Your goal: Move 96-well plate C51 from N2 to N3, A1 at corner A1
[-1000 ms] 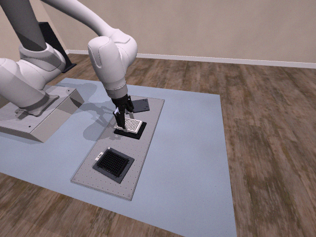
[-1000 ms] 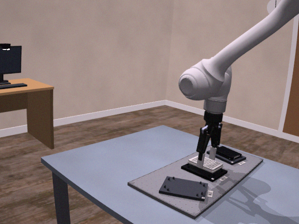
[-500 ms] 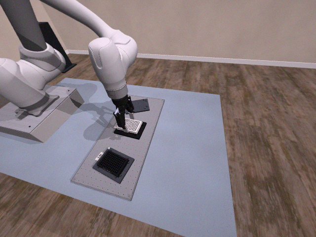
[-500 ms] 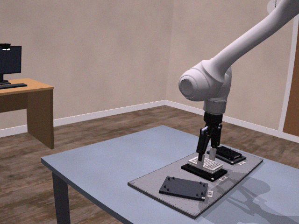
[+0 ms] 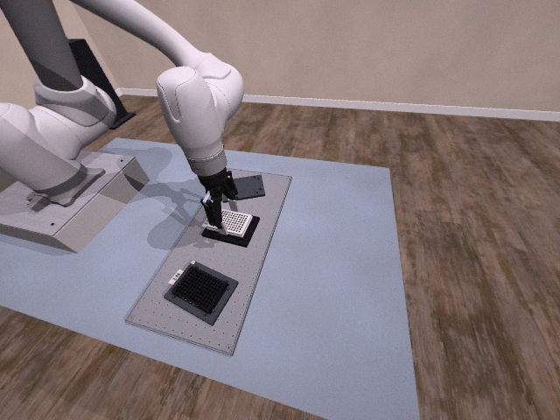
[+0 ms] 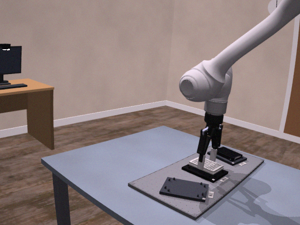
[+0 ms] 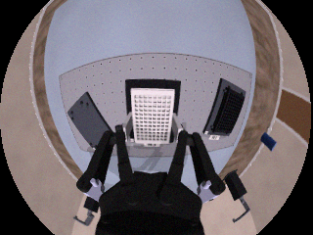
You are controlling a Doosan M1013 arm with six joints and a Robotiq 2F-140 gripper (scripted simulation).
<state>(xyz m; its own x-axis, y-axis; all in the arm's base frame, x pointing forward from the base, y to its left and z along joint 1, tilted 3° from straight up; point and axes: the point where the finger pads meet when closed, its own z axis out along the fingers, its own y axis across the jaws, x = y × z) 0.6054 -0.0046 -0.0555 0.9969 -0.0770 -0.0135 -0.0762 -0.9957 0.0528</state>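
The white 96-well plate C51 lies 2 cm below my hand. Round my hand: black landing nest N3: 5 cm below; then black 96-well plate C15: 22 cm to the right, 4 cm below; then dark grey nest: 2 cm behind, 19 cm to the left, 5 cm below.
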